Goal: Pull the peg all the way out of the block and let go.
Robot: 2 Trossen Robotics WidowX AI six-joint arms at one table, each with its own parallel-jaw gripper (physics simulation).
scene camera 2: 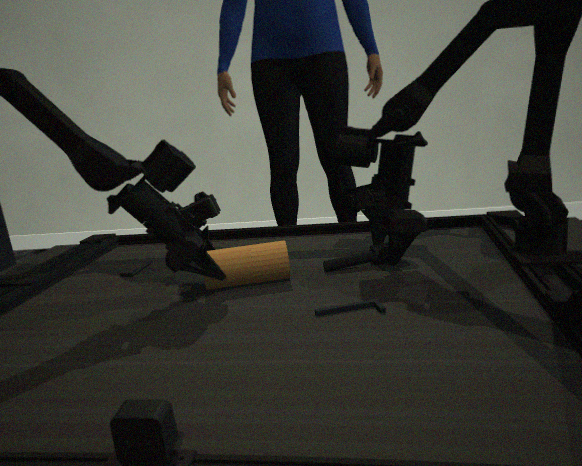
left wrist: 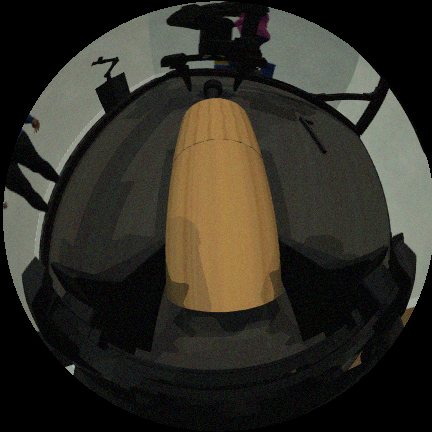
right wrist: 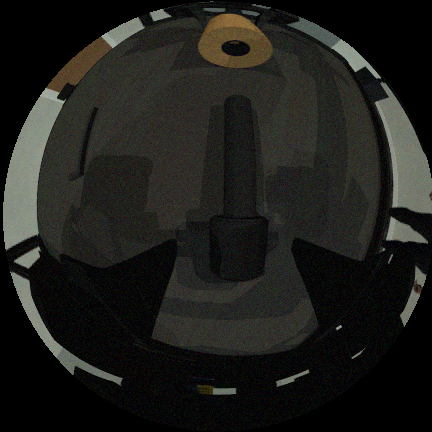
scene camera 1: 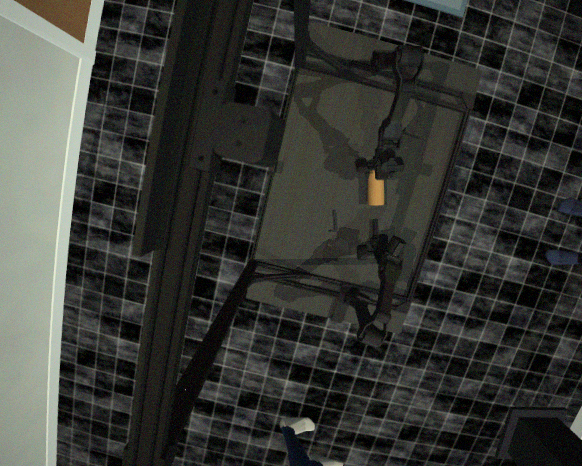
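Where they show: left gripper, between the fingertips: (scene camera 2: 224,272) (left wrist: 220,241) (scene camera 1: 375,178); right gripper, between the fingertips: (scene camera 2: 384,257) (left wrist: 212,90) (right wrist: 236,245); left arm's base, origin of its link: (scene camera 1: 378,65); right arm's base, origin of its link: (scene camera 2: 541,253) (scene camera 1: 352,294).
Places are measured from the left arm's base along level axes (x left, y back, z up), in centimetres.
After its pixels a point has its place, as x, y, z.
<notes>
The wooden block (scene camera 1: 375,190) {-3.9, -50.6, 4.6} (scene camera 2: 252,263) {-6.1, -50.5, 2.5} (left wrist: 221,209) {-2.8, -46.3, 4.7}, a cylinder on its side, is held at one end by my left gripper (scene camera 1: 377,166) (scene camera 2: 212,273) {-2.9, -45.6, 0.6} (left wrist: 220,241) {-2.9, -45.6, 0.6}, which is shut on it just above the table. In the right wrist view the block's far end (right wrist: 209,50) {-5.3, -56.7, 0.9} shows an empty hole. The dark peg (scene camera 2: 349,261) {-4.0, -67.6, -0.3} (right wrist: 239,160) {-3.2, -68.8, 0.6} (scene camera 1: 373,227) {-3.9, -66.7, 0.0} is fully out of the block and well apart from it. My right gripper (scene camera 1: 382,242) {-3.0, -74.3, -0.8} (scene camera 2: 388,251) {-3.0, -74.3, -0.8} (right wrist: 236,245) {-3.0, -74.3, -0.8} is open, and the peg's thick head lies between its spread fingers.
A small dark L-shaped bar (scene camera 2: 349,307) {-20.6, -63.3, -1.4} (right wrist: 84,141) {-19.8, -63.7, -1.3} (left wrist: 312,135) {-19.9, -62.1, -1.5} lies on the table (scene camera 2: 289,379) {-36.1, -52.4, -1.9} in front of the peg. A dark cube (scene camera 2: 143,430) {-47.0, -38.6, 2.2} stands at the front left edge. A person (scene camera 2: 298,92) stands behind the table. A raised rim (scene camera 2: 317,227) {22.1, -66.7, -0.3} borders the table.
</notes>
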